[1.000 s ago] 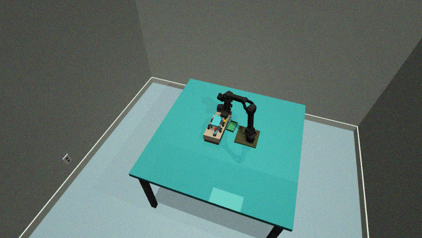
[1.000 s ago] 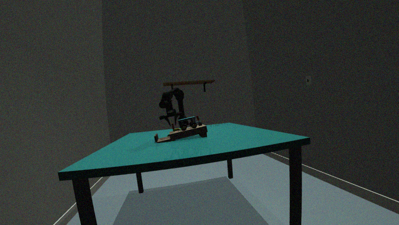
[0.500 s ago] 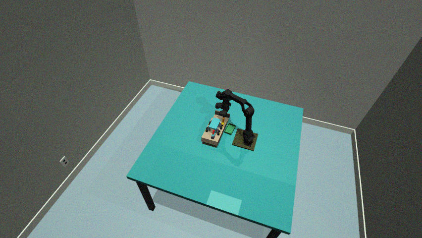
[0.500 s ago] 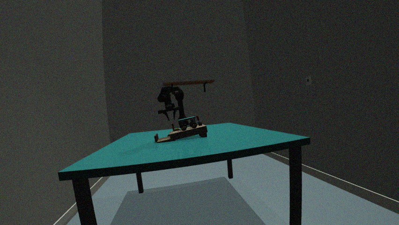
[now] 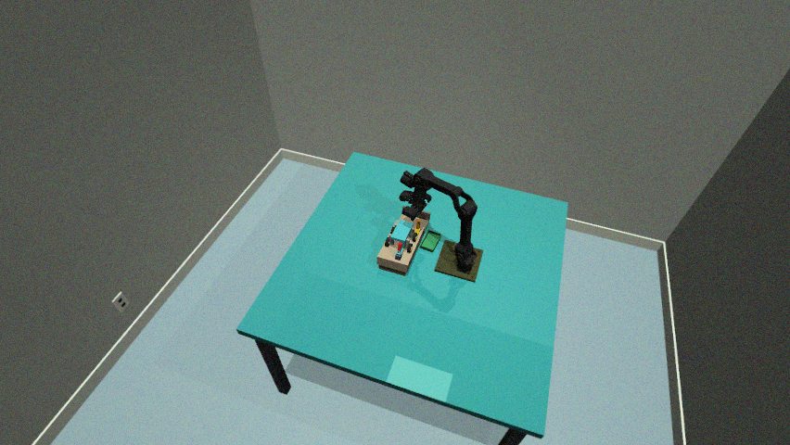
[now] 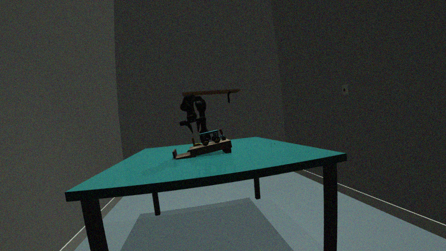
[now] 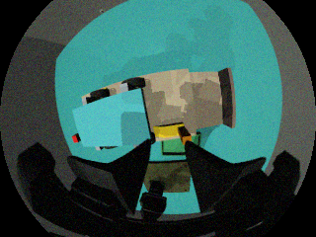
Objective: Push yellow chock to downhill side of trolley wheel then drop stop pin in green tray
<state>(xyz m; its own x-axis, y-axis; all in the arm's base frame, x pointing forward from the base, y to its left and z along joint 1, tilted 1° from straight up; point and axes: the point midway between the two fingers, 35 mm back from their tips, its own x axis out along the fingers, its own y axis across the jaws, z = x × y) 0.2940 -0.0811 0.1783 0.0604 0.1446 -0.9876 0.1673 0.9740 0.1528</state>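
Now: gripper tip 19 cm to the right of the red-headed stop pin and 3 cm above it. The rest, counted from my gripper tip: ramp: 3 cm ahead, 9 cm to the left, 11 cm below; yellow chock: 2 cm behind, 8 cm below; blue trolley: 3 cm ahead, 10 cm to the left, 5 cm below.
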